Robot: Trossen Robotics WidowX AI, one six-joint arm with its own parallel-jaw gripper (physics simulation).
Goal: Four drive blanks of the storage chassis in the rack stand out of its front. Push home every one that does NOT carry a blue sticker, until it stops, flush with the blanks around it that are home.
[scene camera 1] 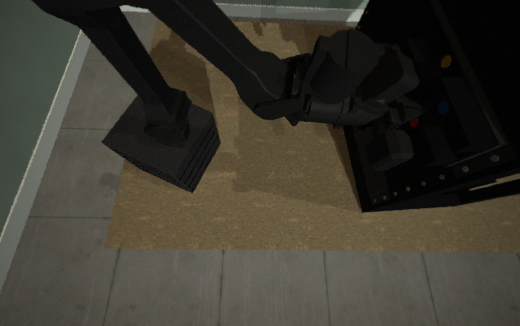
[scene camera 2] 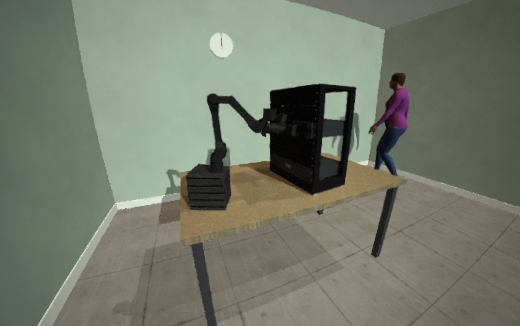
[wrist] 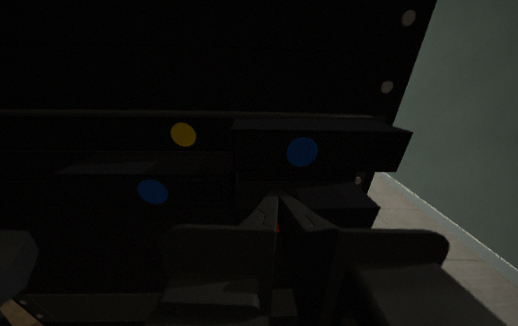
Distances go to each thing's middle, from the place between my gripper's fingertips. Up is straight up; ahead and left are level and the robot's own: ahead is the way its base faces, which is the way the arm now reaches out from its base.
The red-stickered blank (wrist: 343,203) lies 60 mm ahead of my hand, 20 mm below it and 10 mm to the right of it.
